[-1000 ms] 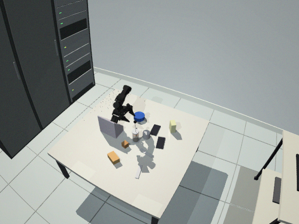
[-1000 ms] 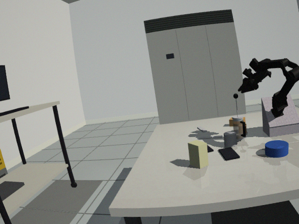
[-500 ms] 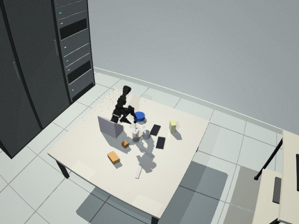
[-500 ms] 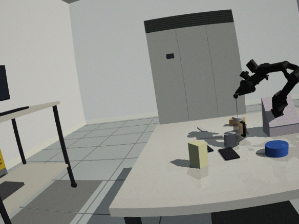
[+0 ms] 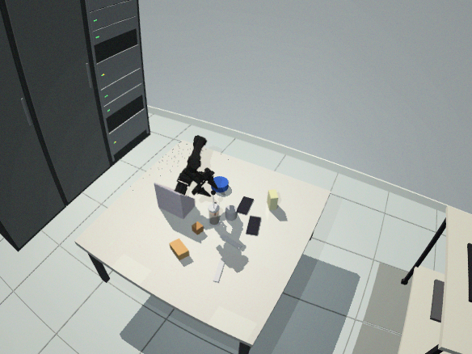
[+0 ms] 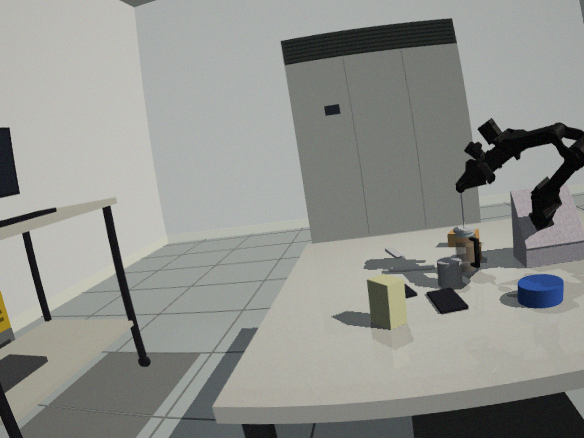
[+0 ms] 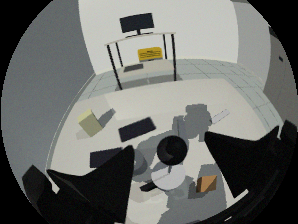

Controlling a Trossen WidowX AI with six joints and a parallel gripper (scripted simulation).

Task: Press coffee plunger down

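My gripper tip is 10 mm past the coffee press, 20 mm to the right of it and 130 mm above it. The rest, counted from my gripper tip: grey cup: 70 mm ahead, 80 mm to the left, 220 mm below; then yellow block: 290 mm ahead, 280 mm to the left, 200 mm below; then blue disc: 100 mm behind, 320 mm to the left, 240 mm below.
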